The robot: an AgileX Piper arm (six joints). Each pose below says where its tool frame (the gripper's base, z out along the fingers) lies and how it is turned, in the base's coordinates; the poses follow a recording.
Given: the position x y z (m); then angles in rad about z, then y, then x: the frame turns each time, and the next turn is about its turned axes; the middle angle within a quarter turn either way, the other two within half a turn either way.
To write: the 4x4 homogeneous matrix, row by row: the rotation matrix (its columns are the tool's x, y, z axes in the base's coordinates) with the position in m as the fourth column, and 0 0 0 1 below. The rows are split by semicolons. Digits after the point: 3 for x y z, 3 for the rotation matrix.
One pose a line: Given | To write
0.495 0.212 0.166 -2.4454 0.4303 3.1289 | -0.697 -0.645 0.312 0.495; -0.583 0.764 0.277 0.212; -0.417 0.012 -0.909 0.166; 0 0 0 1
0.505 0.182 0.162 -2.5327 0.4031 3.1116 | -0.755 -0.581 0.304 0.505; -0.526 0.813 0.249 0.182; -0.392 0.028 -0.919 0.162; 0 0 0 1
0.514 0.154 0.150 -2.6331 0.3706 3.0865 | -0.814 -0.504 0.289 0.514; -0.454 0.862 0.224 0.154; -0.362 0.051 -0.931 0.150; 0 0 0 1
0.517 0.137 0.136 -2.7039 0.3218 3.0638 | -0.859 -0.445 0.253 0.517; -0.402 0.893 0.204 0.137; -0.316 0.074 -0.946 0.136; 0 0 0 1
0.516 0.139 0.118 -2.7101 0.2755 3.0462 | -0.874 -0.440 0.206 0.516; -0.402 0.893 0.200 0.139; -0.272 0.092 -0.958 0.118; 0 0 0 1
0.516 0.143 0.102 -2.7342 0.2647 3.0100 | -0.886 -0.424 0.186 0.516; -0.382 0.897 0.223 0.143; -0.262 0.127 -0.957 0.102; 0 0 0 1
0.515 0.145 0.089 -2.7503 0.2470 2.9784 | -0.896 -0.413 0.161 0.515; -0.370 0.897 0.242 0.145; -0.244 0.158 -0.957 0.089; 0 0 0 1
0.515 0.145 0.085 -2.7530 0.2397 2.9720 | -0.899 -0.411 0.153 0.515; -0.368 0.897 0.245 0.145; -0.237 0.164 -0.957 0.085; 0 0 0 1
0.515 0.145 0.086 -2.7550 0.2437 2.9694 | -0.899 -0.410 0.156 0.515; -0.366 0.897 0.248 0.145; -0.241 0.166 -0.956 0.086; 0 0 0 1
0.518 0.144 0.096 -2.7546 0.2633 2.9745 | -0.894 -0.412 0.175 0.518; -0.364 0.897 0.251 0.144; -0.260 0.161 -0.952 0.096; 0 0 0 1
